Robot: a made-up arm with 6 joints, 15 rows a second.
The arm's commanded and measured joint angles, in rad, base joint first. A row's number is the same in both.
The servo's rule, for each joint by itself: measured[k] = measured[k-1] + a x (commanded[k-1-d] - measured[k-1]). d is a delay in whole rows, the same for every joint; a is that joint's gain. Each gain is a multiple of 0.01, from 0.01 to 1. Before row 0 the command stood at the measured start. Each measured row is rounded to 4 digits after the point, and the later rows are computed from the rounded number. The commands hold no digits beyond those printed.
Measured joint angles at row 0:
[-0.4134, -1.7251, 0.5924, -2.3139, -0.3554, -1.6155]
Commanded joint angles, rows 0 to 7:
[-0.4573, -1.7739, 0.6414, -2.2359, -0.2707, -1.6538]
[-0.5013, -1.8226, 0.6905, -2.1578, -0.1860, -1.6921]
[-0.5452, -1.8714, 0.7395, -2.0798, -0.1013, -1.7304]
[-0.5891, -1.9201, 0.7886, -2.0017, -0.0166, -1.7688]
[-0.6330, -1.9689, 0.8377, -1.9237, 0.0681, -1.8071]
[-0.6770, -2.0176, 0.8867, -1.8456, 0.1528, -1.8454]
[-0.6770, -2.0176, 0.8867, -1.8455, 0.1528, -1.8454]
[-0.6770, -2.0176, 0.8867, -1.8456, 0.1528, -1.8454]
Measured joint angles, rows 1 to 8:
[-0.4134, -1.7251, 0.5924, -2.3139, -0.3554, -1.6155]
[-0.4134, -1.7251, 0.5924, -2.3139, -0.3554, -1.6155]
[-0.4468, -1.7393, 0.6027, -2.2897, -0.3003, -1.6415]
[-0.4882, -1.7635, 0.6211, -2.2488, -0.2260, -1.6759]
[-0.5315, -1.7948, 0.6460, -2.1964, -0.1449, -1.7130]
[-0.5753, -1.8311, 0.6759, -2.1360, -0.0615, -1.7509]
[-0.6192, -1.8711, 0.7099, -2.0702, 0.0227, -1.7891]
[-0.6631, -1.9136, 0.7470, -2.0006, 0.1073, -1.8274]
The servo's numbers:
d 2
a 0.76 0.29 0.21 0.31 0.65 0.68

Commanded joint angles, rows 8 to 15:
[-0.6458, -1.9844, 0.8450, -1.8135, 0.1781, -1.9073]
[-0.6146, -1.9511, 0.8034, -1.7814, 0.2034, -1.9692]
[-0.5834, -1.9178, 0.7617, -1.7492, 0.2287, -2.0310]
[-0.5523, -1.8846, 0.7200, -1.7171, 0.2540, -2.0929]
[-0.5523, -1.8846, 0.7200, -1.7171, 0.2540, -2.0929]
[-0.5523, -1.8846, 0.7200, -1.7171, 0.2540, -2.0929]
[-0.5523, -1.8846, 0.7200, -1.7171, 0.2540, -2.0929]
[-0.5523, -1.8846, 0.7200, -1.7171, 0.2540, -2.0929]
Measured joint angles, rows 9 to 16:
[-0.6737, -1.9438, 0.7763, -1.9525, 0.1369, -1.8396]
[-0.6762, -1.9652, 0.7995, -1.9194, 0.1472, -1.8435]
[-0.6531, -1.9708, 0.8091, -1.8866, 0.1673, -1.8869]
[-0.6238, -1.9651, 0.8079, -1.8540, 0.1908, -1.9429]
[-0.5931, -1.9514, 0.7982, -1.8215, 0.2154, -2.0028]
[-0.5621, -1.9320, 0.7818, -1.7891, 0.2405, -2.0641]
[-0.5547, -1.9183, 0.7688, -1.7668, 0.2493, -2.0837]
[-0.5529, -1.9085, 0.7586, -1.7514, 0.2524, -2.0900]

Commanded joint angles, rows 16 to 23:
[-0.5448, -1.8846, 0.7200, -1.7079, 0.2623, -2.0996]
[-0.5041, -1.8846, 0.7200, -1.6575, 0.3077, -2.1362]
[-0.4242, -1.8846, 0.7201, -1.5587, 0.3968, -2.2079]
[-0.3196, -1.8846, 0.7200, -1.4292, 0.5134, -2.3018]
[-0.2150, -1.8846, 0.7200, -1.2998, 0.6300, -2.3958]
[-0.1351, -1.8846, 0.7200, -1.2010, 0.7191, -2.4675]
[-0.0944, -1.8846, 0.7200, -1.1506, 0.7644, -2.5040]
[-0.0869, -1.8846, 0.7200, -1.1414, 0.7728, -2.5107]
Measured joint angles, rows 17 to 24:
[-0.5524, -1.9016, 0.7505, -1.7408, 0.2534, -2.0920]
[-0.5523, -1.8967, 0.7441, -1.7335, 0.2538, -2.0926]
[-0.5466, -1.8932, 0.7390, -1.7256, 0.2593, -2.0974]
[-0.5143, -1.8907, 0.7350, -1.7045, 0.2908, -2.1238]
[-0.4458, -1.8889, 0.7319, -1.6593, 0.3597, -2.1810]
[-0.3499, -1.8877, 0.7294, -1.5880, 0.4596, -2.2631]
[-0.2474, -1.8868, 0.7274, -1.4987, 0.5704, -2.3533]
[-0.1621, -1.8862, 0.7258, -1.4064, 0.6671, -2.4310]

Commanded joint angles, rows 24 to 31:
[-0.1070, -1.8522, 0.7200, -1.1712, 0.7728, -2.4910]
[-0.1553, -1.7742, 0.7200, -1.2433, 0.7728, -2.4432]
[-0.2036, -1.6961, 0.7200, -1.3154, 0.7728, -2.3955]
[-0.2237, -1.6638, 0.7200, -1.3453, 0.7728, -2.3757]
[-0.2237, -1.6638, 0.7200, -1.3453, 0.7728, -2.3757]
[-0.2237, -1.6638, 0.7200, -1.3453, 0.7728, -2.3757]
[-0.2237, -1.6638, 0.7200, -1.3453, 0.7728, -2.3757]
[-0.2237, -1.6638, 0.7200, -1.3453, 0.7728, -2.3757]
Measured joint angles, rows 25 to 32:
[-0.1106, -1.8857, 0.7246, -1.3271, 0.7303, -2.4806]
[-0.0926, -1.8854, 0.7236, -1.2695, 0.7579, -2.5011]
[-0.1035, -1.8758, 0.7228, -1.2390, 0.7676, -2.4942]
[-0.1429, -1.8463, 0.7222, -1.2403, 0.7710, -2.4595]
[-0.1890, -1.8027, 0.7217, -1.2636, 0.7722, -2.4160]
[-0.2154, -1.7624, 0.7213, -1.2889, 0.7726, -2.3886]
[-0.2217, -1.7338, 0.7210, -1.3064, 0.7727, -2.3798]
[-0.2232, -1.7135, 0.7208, -1.3185, 0.7728, -2.3770]

